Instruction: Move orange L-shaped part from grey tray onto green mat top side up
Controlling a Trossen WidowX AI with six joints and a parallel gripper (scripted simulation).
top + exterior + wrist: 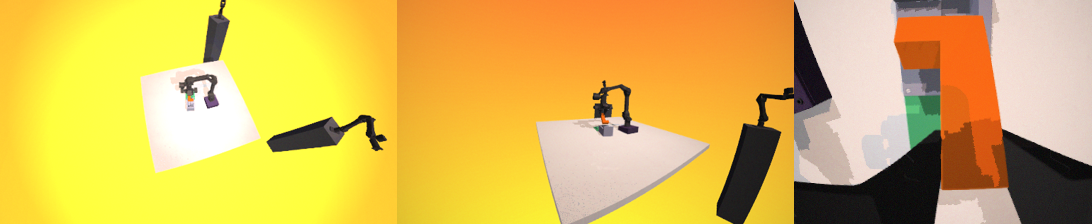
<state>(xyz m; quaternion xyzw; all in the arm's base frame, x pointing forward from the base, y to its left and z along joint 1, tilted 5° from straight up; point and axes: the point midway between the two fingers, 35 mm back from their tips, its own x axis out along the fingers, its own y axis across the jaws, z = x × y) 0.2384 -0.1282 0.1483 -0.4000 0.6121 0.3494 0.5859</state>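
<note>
Now: the green mat 5 cm behind my gripper tip, 7 cm to the right of it and 17 cm below it. Also, from my gripper tip: orange L-shaped part: 3 cm to the left, 3 cm below.
</note>
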